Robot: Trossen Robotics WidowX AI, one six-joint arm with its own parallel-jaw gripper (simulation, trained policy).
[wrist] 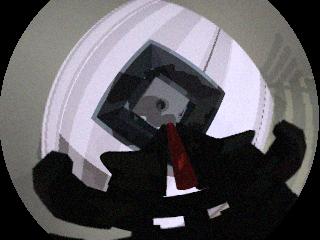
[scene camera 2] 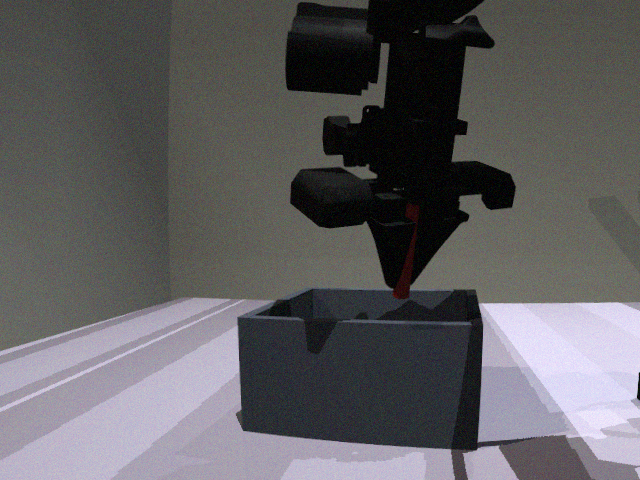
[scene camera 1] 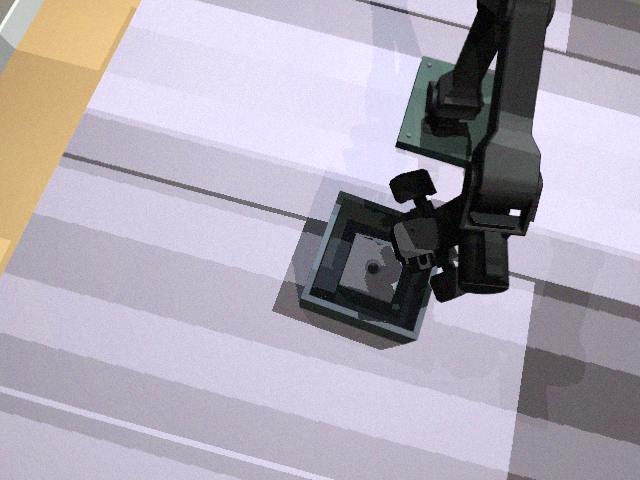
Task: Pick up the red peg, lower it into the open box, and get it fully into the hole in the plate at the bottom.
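Observation:
The gripper (scene camera 2: 398,284) can be seen, also at (wrist: 170,126) and (scene camera 1: 400,250). The scene includes a dark box (scene camera 2: 353,365), (wrist: 114,113), (scene camera 1: 401,321), and a red peg (wrist: 185,178). Scene camera 1 does not show the peg, which is hidden by the gripper.

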